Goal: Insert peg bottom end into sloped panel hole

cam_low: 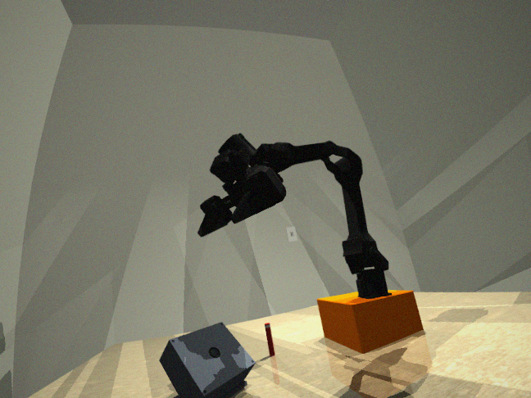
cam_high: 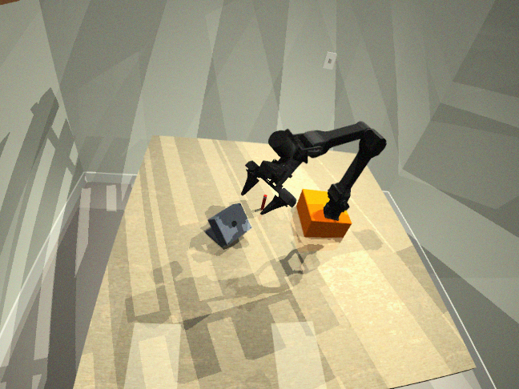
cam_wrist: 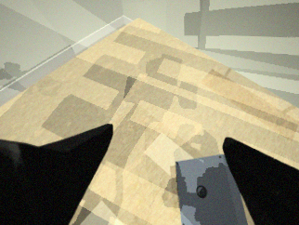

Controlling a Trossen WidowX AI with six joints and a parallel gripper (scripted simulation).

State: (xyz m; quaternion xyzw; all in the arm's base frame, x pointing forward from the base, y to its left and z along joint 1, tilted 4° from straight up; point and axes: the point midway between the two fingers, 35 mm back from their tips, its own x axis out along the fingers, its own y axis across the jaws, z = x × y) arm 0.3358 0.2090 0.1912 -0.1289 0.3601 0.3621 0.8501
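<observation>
The red round peg lies 60 mm behind my gripper tip, 290 mm to the right of it and 230 mm below it. From my gripper tip the other things lie so: grey-blue sloped panel (60 mm ahead, 110 mm to the right, 230 mm below).
</observation>
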